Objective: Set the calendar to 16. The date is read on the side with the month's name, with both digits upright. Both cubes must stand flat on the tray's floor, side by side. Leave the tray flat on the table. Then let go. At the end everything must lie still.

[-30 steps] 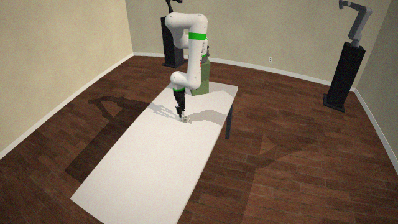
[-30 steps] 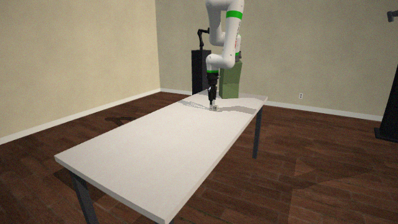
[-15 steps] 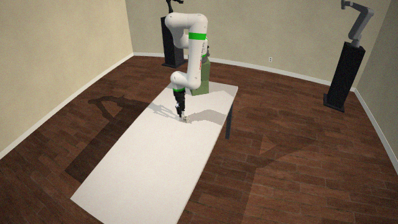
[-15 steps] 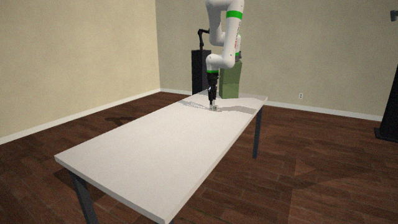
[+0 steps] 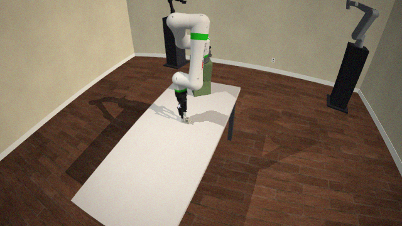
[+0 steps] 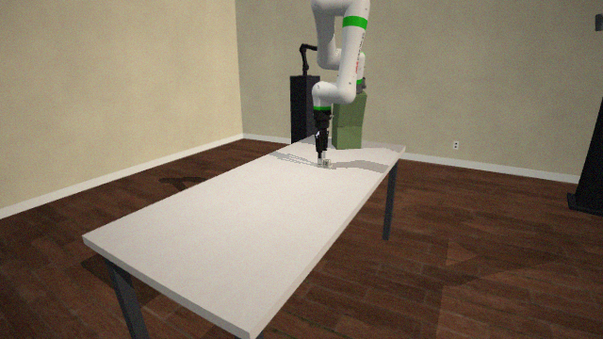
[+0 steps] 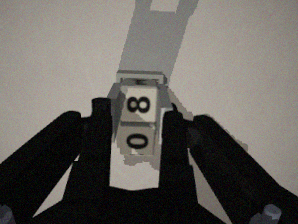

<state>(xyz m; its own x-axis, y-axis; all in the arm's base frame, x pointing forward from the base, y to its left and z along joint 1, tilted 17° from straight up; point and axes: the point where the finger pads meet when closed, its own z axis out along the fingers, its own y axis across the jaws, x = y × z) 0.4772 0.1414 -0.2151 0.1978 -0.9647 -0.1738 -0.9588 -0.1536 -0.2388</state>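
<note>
Right now the cube is 3 cm below my hand. From my hand the other things lie so: white calendar tray (2 cm to the left, 4 cm below).
</note>
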